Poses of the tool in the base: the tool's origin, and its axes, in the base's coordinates. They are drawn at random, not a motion.
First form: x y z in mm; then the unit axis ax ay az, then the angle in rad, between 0 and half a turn.
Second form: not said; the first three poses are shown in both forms.
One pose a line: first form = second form
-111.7 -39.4 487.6 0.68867 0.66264 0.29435 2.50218 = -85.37 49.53 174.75 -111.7 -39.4 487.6
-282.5 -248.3 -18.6 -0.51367 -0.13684 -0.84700 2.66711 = -126.95 49.43 -44.23 -282.5 -248.3 -18.6
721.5 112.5 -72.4 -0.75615 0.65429 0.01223 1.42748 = 34.57 39.77 -79.28 721.5 112.5 -72.4
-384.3 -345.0 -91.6 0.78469 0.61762 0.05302 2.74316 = -73.98 18.64 165.23 -384.3 -345.0 -91.6
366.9 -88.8 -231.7 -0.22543 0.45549 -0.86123 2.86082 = -177.52 30.46 55.07 366.9 -88.8 -231.7
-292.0 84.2 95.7 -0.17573 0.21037 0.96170 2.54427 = 141.70 -10.98 -28.50 -292.0 84.2 95.7
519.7 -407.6 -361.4 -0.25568 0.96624 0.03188 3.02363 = 150.10 5.59 -174.73 519.7 -407.6 -361.4
